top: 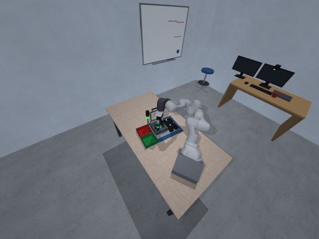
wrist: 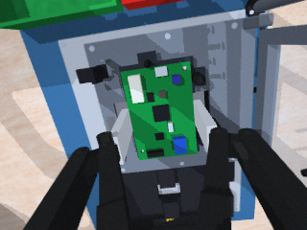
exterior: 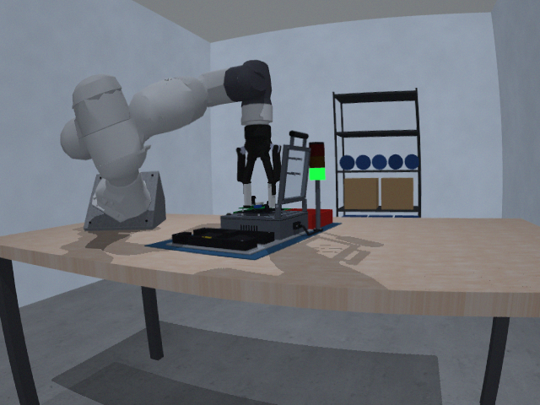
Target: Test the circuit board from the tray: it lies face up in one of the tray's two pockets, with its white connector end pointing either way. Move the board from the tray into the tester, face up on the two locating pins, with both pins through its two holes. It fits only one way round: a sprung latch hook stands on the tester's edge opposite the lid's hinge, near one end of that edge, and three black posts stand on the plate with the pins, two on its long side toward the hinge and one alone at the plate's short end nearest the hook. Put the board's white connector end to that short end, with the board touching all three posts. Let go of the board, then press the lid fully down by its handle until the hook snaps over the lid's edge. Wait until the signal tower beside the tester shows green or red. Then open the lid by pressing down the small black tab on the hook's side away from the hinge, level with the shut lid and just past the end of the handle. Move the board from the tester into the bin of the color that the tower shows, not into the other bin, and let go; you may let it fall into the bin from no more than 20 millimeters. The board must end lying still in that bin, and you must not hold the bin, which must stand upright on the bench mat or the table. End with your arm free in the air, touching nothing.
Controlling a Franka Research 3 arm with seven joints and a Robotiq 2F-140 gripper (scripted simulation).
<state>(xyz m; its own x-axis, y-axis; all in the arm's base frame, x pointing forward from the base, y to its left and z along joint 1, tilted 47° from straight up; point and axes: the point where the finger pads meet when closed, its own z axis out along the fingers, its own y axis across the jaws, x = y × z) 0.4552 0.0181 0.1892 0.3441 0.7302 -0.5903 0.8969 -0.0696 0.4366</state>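
My hand is 20 mm above the green circuit board. From my hand the other things lie so: tester plate (30 mm below, 10 mm ahead); tester lid (110 mm ahead, 80 mm above, 40 mm to the right); black latch hook (80 mm to the left, 40 mm behind, 20 mm below).
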